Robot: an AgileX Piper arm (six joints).
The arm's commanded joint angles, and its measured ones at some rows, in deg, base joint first. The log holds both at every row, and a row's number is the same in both.
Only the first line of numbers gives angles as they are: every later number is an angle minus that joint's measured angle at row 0.
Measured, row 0:
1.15, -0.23, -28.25, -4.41, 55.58, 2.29
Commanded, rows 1 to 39:
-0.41, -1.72, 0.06, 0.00, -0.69, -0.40
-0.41, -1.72, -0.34, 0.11, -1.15, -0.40
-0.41, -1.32, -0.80, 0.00, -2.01, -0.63
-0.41, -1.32, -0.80, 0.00, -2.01, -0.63
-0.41, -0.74, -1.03, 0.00, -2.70, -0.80
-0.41, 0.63, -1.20, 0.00, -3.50, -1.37
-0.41, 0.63, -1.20, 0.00, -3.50, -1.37
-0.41, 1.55, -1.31, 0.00, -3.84, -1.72
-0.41, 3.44, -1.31, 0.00, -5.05, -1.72
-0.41, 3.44, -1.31, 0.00, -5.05, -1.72
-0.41, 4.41, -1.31, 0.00, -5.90, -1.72
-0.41, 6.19, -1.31, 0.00, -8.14, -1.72
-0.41, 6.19, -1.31, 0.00, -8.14, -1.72
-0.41, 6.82, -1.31, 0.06, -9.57, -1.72
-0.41, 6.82, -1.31, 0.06, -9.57, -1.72
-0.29, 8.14, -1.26, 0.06, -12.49, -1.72
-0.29, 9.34, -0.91, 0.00, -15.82, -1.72
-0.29, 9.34, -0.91, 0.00, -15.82, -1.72
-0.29, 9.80, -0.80, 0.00, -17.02, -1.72
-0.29, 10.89, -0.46, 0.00, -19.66, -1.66
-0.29, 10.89, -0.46, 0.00, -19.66, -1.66
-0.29, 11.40, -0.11, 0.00, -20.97, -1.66
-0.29, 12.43, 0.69, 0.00, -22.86, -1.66
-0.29, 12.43, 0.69, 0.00, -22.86, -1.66
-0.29, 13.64, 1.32, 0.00, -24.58, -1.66
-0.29, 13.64, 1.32, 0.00, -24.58, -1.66
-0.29, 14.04, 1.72, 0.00, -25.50, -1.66
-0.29, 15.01, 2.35, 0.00, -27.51, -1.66
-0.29, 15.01, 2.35, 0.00, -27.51, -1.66
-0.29, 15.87, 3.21, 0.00, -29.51, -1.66
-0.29, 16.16, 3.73, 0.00, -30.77, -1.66
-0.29, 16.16, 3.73, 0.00, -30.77, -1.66
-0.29, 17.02, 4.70, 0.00, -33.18, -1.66
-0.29, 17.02, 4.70, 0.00, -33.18, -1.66
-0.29, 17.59, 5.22, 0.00, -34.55, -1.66
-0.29, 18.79, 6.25, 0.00, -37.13, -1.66
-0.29, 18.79, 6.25, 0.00, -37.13, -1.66
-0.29, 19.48, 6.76, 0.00, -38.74, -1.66
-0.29, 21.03, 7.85, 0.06, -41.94, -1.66
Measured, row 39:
0.00, 19.42, 6.59, -0.06, -36.90, -1.14
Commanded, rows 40 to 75:
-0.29, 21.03, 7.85, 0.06, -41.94, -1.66
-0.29, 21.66, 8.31, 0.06, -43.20, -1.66
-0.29, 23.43, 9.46, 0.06, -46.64, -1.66
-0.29, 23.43, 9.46, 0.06, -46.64, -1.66
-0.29, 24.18, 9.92, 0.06, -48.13, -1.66
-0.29, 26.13, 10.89, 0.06, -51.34, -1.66
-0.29, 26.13, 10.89, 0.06, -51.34, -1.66
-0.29, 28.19, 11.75, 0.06, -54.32, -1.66
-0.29, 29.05, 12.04, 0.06, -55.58, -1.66
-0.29, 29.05, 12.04, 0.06, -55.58, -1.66
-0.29, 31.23, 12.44, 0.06, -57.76, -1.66
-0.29, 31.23, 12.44, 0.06, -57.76, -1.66
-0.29, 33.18, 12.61, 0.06, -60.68, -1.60
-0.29, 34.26, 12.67, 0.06, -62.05, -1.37
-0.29, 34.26, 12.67, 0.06, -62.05, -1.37
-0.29, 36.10, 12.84, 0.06, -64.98, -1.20
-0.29, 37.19, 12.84, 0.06, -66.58, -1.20
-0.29, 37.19, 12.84, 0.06, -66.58, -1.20
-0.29, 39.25, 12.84, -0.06, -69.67, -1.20
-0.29, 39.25, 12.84, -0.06, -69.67, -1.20
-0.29, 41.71, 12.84, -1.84, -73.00, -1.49
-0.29, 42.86, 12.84, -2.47, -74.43, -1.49
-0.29, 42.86, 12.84, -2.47, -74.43, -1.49
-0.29, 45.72, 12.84, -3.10, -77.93, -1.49
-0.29, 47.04, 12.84, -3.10, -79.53, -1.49
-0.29, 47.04, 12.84, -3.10, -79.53, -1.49
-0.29, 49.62, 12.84, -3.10, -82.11, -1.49
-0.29, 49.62, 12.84, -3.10, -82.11, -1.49
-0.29, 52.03, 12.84, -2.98, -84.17, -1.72
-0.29, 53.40, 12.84, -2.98, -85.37, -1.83
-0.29, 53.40, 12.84, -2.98, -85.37, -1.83
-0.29, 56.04, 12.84, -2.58, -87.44, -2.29
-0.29, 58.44, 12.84, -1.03, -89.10, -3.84
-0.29, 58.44, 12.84, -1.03, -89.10, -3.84
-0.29, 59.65, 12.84, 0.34, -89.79, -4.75
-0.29, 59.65, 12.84, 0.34, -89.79, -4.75
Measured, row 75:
0.00, 56.95, 12.72, -1.61, -86.75, -2.29
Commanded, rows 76 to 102:
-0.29, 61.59, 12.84, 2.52, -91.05, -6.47
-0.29, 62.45, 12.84, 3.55, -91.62, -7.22
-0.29, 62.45, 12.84, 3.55, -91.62, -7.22
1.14, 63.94, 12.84, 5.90, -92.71, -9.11
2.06, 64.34, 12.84, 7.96, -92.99, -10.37
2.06, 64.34, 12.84, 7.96, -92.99, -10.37
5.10, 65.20, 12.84, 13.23, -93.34, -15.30
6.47, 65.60, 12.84, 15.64, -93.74, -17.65
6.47, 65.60, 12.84, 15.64, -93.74, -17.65
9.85, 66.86, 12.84, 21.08, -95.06, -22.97
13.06, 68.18, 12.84, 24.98, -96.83, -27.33
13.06, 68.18, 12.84, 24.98, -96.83, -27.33
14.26, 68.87, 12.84, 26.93, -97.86, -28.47
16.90, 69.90, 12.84, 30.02, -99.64, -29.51
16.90, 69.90, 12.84, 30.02, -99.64, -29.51
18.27, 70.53, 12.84, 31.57, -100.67, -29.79
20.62, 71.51, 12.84, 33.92, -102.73, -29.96
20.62, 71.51, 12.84, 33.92, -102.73, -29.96
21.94, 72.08, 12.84, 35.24, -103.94, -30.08
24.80, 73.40, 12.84, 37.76, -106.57, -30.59
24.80, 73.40, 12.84, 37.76, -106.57, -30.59
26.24, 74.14, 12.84, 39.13, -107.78, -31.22
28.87, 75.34, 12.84, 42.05, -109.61, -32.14
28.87, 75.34, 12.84, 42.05, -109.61, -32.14
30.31, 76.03, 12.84, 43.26, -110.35, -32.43
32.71, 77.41, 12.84, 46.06, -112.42, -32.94
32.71, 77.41, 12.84, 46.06, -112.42, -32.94
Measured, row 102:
29.68, 75.92, 12.95, 42.23, -108.87, -31.51
